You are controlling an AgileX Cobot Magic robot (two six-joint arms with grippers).
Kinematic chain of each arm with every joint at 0, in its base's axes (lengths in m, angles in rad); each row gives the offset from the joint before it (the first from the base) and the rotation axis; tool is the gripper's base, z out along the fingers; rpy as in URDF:
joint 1: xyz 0 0 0.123 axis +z
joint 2: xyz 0 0 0 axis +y
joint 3: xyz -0.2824 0 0.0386 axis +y
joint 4: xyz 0.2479 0 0.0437 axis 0.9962 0 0.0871
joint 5: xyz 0 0 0 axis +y
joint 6: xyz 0.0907 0 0.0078 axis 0.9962 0 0.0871
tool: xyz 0 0 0 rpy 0 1.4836 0
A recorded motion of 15 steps. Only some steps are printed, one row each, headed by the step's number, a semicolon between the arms.
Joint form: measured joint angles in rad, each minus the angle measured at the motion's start. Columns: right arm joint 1, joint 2, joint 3, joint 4, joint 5, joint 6; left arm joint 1, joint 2, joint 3, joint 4, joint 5, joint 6.
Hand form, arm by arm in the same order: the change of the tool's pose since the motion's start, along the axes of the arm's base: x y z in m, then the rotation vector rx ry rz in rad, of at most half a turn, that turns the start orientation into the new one. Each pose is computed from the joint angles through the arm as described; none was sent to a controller.
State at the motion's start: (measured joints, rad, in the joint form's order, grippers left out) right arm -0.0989 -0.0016 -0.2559 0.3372 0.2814 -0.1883; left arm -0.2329 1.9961 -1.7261 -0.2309 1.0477 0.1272
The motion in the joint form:
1: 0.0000 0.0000 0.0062 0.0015 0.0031 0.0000; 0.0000 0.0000 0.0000 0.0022 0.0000 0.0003
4: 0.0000 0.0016 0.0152 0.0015 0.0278 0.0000; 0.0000 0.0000 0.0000 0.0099 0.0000 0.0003
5: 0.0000 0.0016 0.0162 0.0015 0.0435 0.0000; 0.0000 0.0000 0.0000 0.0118 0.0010 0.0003
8: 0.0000 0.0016 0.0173 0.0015 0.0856 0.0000; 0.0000 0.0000 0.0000 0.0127 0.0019 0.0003
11: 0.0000 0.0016 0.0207 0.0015 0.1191 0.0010; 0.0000 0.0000 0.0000 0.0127 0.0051 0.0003
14: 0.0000 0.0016 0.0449 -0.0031 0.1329 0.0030; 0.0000 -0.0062 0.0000 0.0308 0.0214 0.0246
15: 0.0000 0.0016 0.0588 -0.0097 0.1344 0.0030; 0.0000 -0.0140 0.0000 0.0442 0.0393 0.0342
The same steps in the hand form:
1: 0.0007 0.0001 -0.0022 0.0020 0.0090 0.0015; 0.0000 0.0002 0.0000 0.0022 -0.0006 -0.0007
4: 0.0020 0.0006 -0.0073 0.0026 0.0430 0.0092; 0.0001 0.0007 -0.0002 0.0096 -0.0023 -0.0021
5: 0.0021 0.0011 -0.0090 0.0025 0.0589 0.0141; 0.0001 0.0009 -0.0002 0.0116 -0.0018 -0.0026
8: 0.0022 0.0023 -0.0130 0.0020 0.1000 0.0273; 0.0000 0.0010 -0.0003 0.0126 -0.0011 -0.0030
11: 0.0024 0.0032 -0.0170 0.0028 0.1352 0.0378; -0.0003 0.0010 -0.0004 0.0132 0.0019 -0.0037
14: 0.0045 0.0032 -0.0260 0.0033 0.1728 0.0406; -0.0022 0.0028 0.0015 0.0389 0.0012 -0.0328
15: 0.0056 0.0029 -0.0307 -0.0012 0.1888 0.0387; -0.0045 0.0043 0.0042 0.0560 0.0055 -0.0475

